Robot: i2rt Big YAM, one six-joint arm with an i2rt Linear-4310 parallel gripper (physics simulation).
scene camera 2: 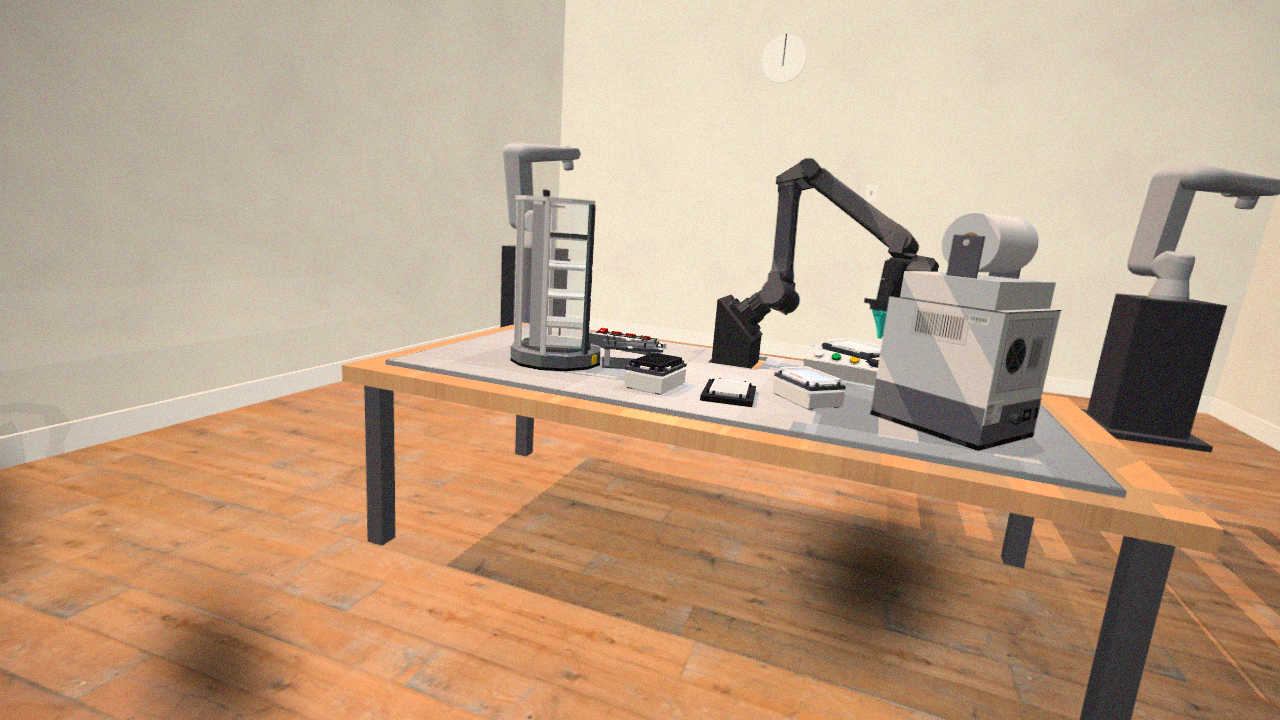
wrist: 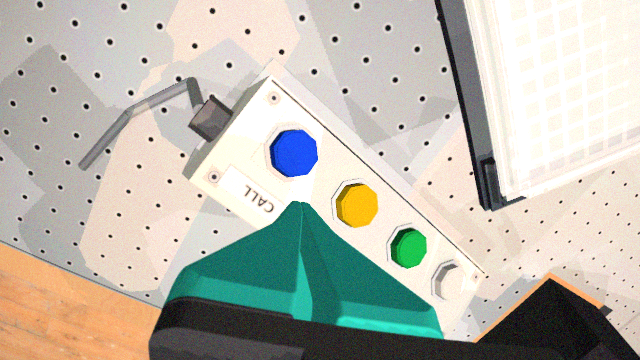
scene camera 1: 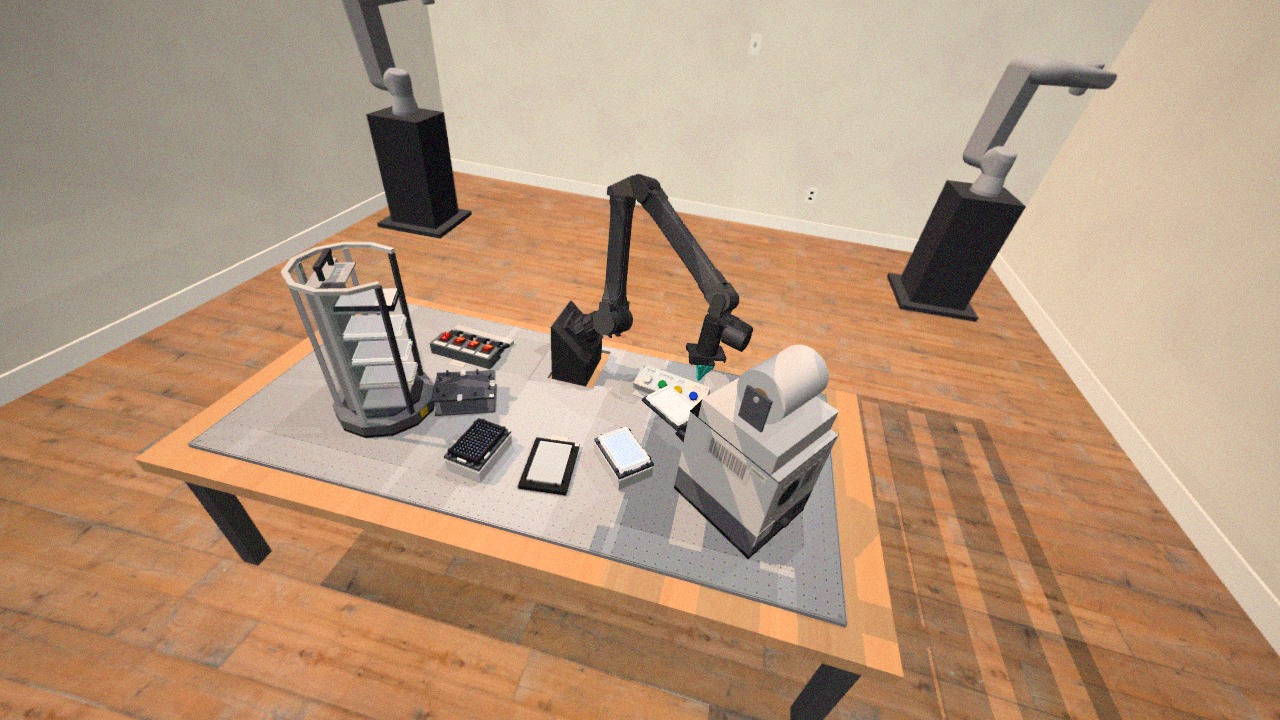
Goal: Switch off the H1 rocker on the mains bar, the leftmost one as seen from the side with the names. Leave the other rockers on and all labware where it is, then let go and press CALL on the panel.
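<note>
My gripper point(scene camera 1: 698, 379), also point(scene camera 2: 879, 338) and point(wrist: 296, 216): shut, holding nothing. Visible too: blue button point(wrist: 294, 153); green button point(wrist: 408, 248); yellow button point(wrist: 356, 205); white button point(wrist: 451, 281).
</note>
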